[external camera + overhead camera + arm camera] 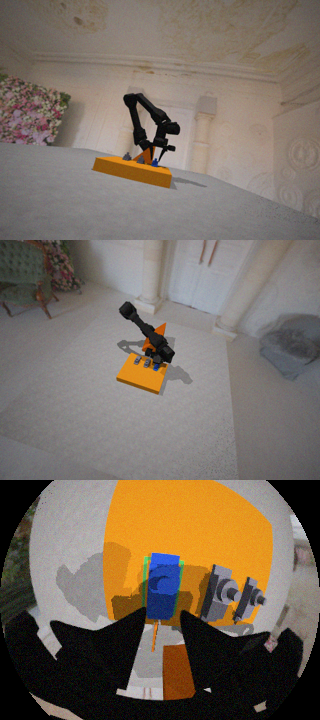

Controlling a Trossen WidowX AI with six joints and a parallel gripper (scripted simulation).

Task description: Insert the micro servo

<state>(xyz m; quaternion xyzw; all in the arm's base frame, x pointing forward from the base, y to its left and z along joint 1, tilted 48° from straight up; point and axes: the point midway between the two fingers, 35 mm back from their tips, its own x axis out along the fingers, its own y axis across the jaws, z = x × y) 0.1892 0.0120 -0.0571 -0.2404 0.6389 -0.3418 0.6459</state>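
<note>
My gripper tip is now 120 mm short of the orange deck, 90 mm to the left of it and 50 mm above it.
</note>
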